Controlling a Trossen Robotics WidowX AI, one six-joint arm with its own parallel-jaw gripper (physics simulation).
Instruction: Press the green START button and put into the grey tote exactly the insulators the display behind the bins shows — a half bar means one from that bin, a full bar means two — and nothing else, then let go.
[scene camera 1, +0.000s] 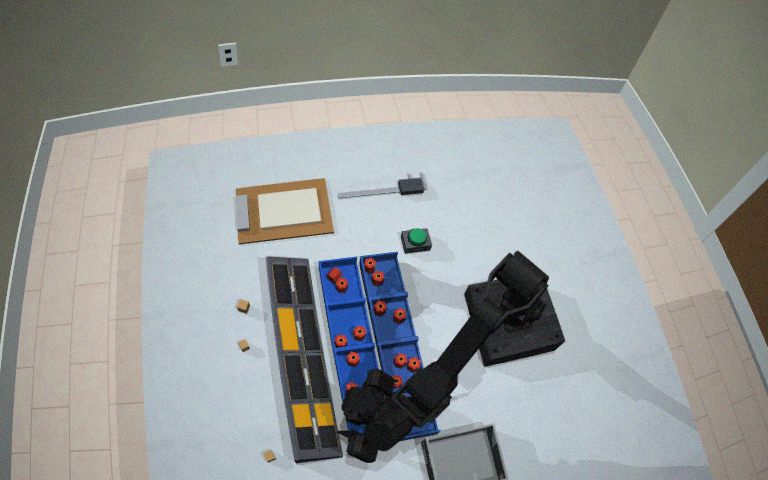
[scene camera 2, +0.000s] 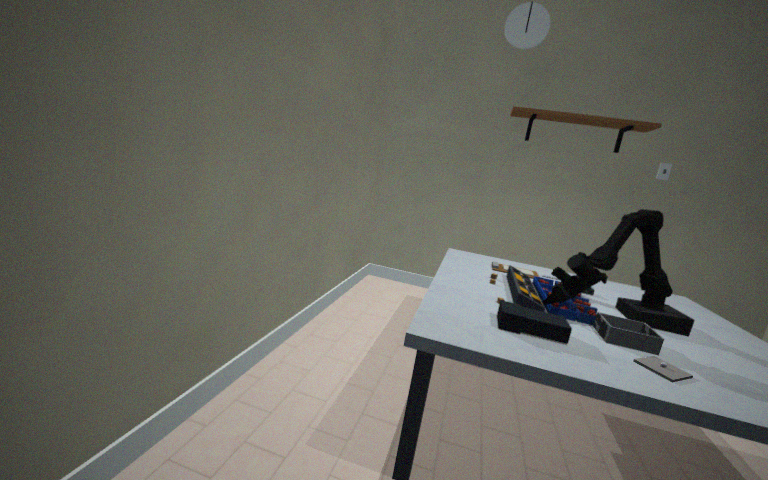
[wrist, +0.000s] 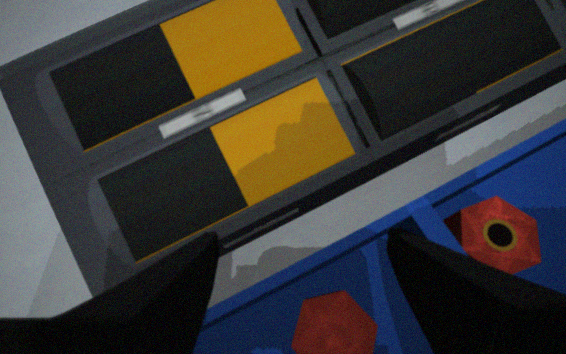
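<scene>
The green START button (scene camera 1: 417, 236) sits on a dark base behind the blue bins (scene camera 1: 340, 316) (wrist: 525, 165). The display (scene camera 1: 318, 454) (wrist: 40, 125) shows a full bar in one cell of its second row and half bars in both cells of the row nearest the tote; other cells are dark. Red insulators lie in the bins. My gripper (scene camera 2: 549, 301) (wrist: 303, 241) is open over the end bin beside the display. One red insulator (wrist: 335, 322) lies below, between the spread fingers. The grey tote (scene camera 1: 497, 444) (scene camera 2: 634, 339) shows no insulator in its visible part.
Another insulator (wrist: 475, 225) lies beyond the bin divider, near the right finger. Small wooden blocks (scene camera 1: 242, 305) (scene camera 1: 269, 455) lie left of the display. A clipboard (scene camera 1: 286, 234) and a caliper (scene camera 1: 411, 186) lie behind the bins. A black box (scene camera 2: 532, 322) stands at the display's end.
</scene>
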